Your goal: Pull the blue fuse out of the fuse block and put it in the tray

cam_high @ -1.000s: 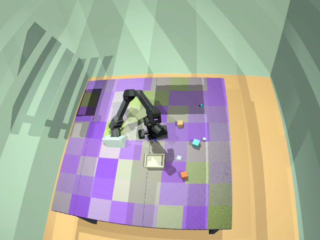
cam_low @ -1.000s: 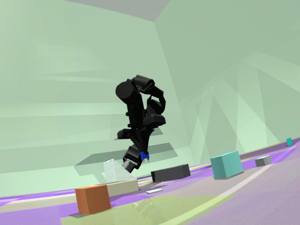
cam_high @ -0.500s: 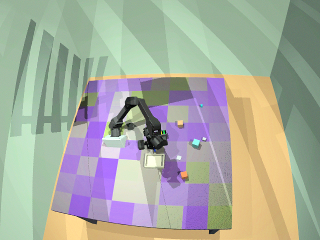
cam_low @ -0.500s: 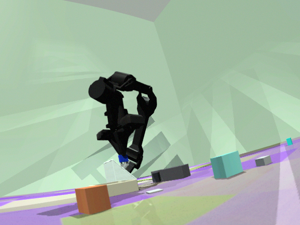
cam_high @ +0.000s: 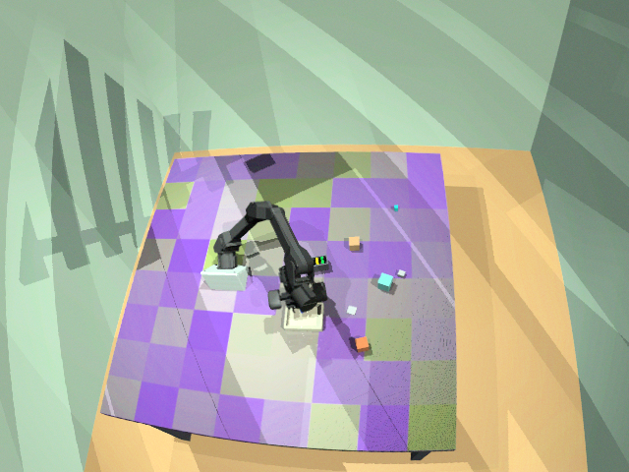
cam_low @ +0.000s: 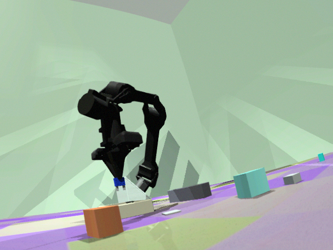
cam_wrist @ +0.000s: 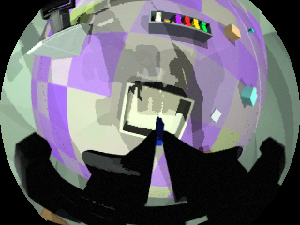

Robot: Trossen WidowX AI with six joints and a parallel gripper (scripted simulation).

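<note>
Now: the blue fuse 10 mm below my gripper tip. From my gripper tip the other things lie so: cyan cube (270 mm ahead, 150 mm to the left, 70 mm below); orange cube (210 mm ahead, 90 mm to the right, 70 mm below); cream tray (90 mm below).
</note>
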